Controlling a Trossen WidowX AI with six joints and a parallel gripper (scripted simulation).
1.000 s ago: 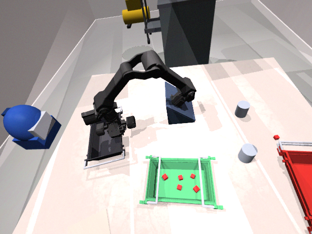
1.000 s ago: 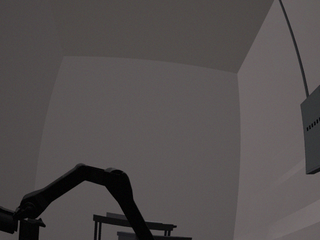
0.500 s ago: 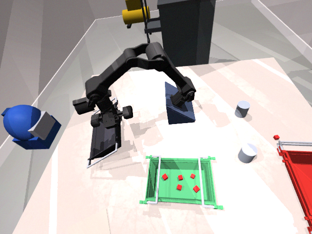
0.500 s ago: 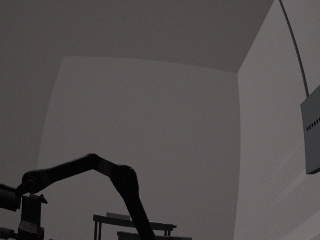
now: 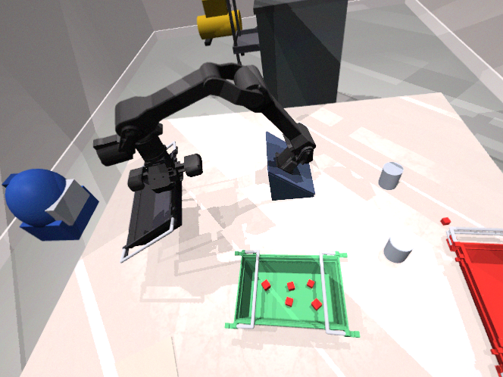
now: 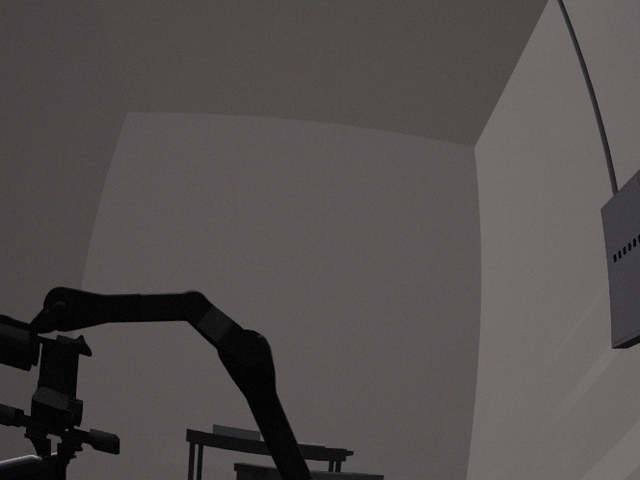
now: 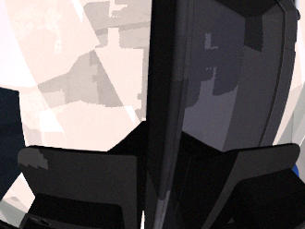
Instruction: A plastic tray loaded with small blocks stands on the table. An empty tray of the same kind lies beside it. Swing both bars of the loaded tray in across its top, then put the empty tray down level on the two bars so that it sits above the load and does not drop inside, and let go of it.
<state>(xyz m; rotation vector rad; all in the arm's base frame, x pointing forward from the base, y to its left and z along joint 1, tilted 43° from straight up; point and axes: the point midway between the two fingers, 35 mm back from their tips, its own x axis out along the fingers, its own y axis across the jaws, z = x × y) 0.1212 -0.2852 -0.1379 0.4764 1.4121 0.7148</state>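
The black tray is 7 cm to the right of my gripper tip and 1 cm ahead of it. From my gripper tip the other things lie so: red block: 72 cm to the left, 15 cm below, 8 cm ahead.
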